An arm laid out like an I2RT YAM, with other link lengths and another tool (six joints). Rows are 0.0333 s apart.
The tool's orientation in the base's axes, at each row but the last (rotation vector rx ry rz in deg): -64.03 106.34 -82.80; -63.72 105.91 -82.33; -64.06 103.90 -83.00; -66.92 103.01 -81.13; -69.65 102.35 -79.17
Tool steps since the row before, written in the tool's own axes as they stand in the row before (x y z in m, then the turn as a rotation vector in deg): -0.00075 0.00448 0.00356 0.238 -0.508 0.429; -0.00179 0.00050 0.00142 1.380 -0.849 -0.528; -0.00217 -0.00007 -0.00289 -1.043 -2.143 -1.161; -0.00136 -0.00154 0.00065 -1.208 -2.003 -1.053; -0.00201 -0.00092 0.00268 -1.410 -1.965 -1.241
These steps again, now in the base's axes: 0.00199 -0.00081 -0.00536 0.368 -0.467 0.381; 0.00193 0.00086 -0.00100 -0.900 -0.990 1.056; -0.00129 0.00331 0.00066 0.120 1.331 2.290; 0.00161 0.00081 0.00118 0.246 1.435 2.112; 0.00342 0.00061 -0.00012 0.161 1.700 2.115
